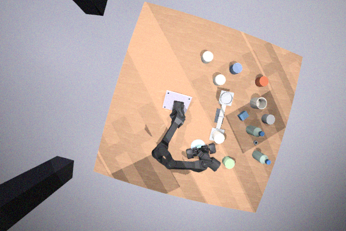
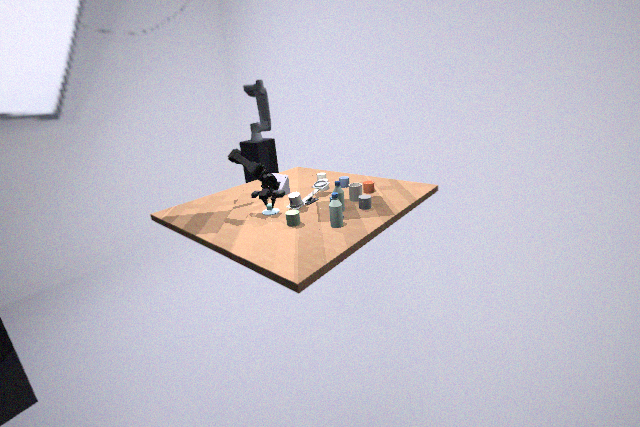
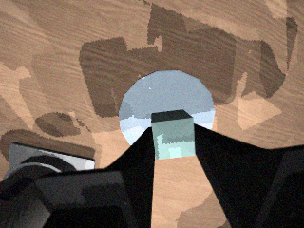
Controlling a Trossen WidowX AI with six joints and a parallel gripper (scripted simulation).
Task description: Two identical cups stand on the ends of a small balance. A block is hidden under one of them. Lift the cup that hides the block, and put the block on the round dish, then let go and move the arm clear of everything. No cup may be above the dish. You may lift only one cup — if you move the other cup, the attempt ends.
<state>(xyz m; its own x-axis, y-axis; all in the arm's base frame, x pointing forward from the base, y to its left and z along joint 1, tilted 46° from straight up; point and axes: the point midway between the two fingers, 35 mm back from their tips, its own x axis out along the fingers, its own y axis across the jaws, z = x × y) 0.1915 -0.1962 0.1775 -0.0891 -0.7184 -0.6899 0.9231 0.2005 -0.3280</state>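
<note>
Now: the round light-blue dish 20 mm below my gripper tip. The rest, counted from my gripper tip: blue block 280 mm ahead, 270 mm to the left, 10 mm below; green cylinder 220 mm ahead, 90 mm to the right, 10 mm above; balance beam 240 mm to the left, 110 mm ahead, 10 mm above.
</note>
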